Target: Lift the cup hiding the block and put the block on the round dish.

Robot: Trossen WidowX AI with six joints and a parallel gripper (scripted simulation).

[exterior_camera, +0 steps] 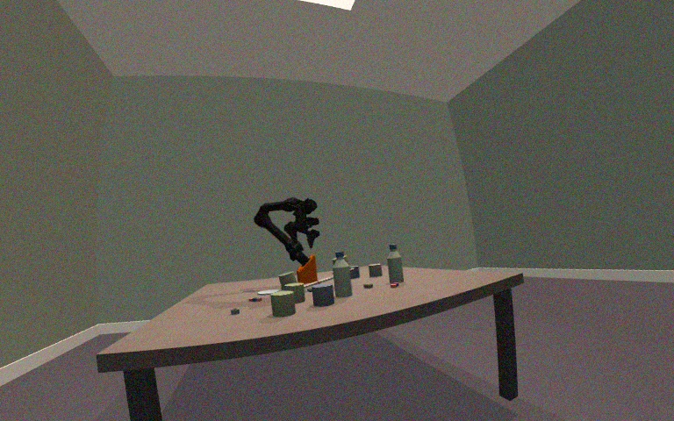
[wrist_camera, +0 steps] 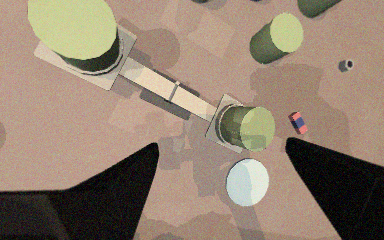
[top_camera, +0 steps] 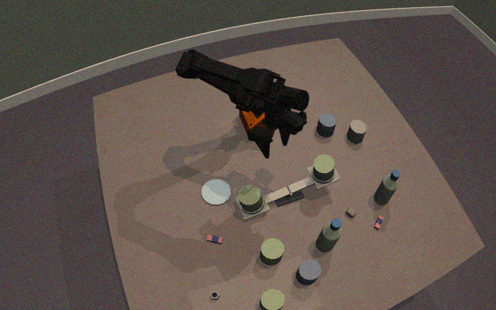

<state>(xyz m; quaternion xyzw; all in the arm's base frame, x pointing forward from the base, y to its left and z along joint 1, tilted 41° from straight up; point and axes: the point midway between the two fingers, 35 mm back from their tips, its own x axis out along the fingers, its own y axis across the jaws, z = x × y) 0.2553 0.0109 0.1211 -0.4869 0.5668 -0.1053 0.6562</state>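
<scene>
Right now the green block is 4 cm ahead of my gripper tip, 10 cm to the right of it and 17 cm below it. The rest, counted from my gripper tip: balance (6 cm ahead, 4 cm to the left, 18 cm below); then balance beam (6 cm ahead, 4 cm to the left, 17 cm below); then round dish (6 cm behind, 18 cm to the right, 20 cm below).
</scene>
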